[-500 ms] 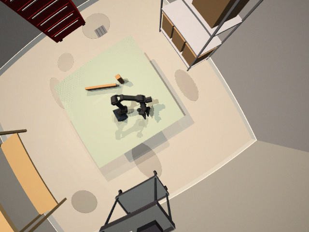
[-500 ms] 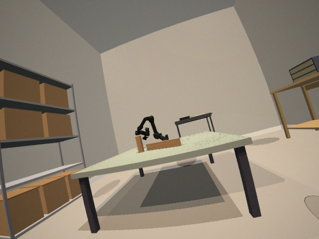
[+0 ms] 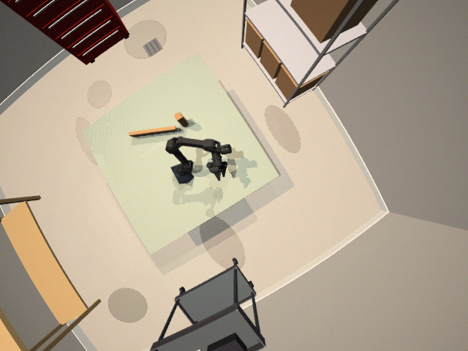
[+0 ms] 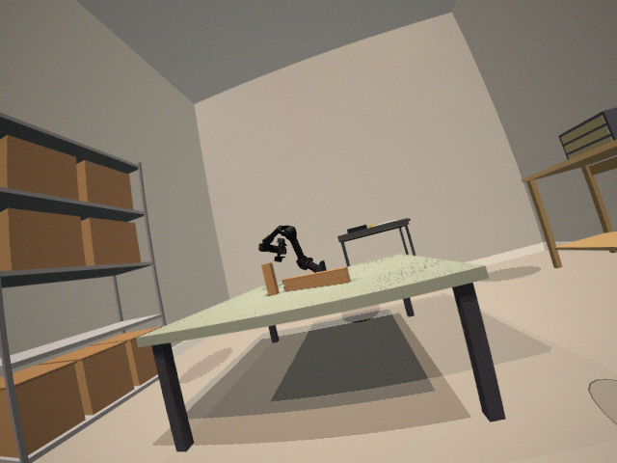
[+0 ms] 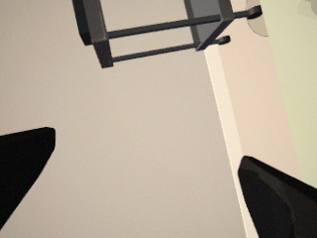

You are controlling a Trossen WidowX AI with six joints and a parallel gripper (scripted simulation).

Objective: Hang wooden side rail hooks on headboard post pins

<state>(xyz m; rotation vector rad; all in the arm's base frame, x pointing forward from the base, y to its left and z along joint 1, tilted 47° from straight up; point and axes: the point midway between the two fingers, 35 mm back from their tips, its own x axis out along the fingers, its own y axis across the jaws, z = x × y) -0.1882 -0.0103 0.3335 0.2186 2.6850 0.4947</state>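
My gripper tip is 56 cm short of the headboard post, 1 cm to the left of it and 16 cm above it.
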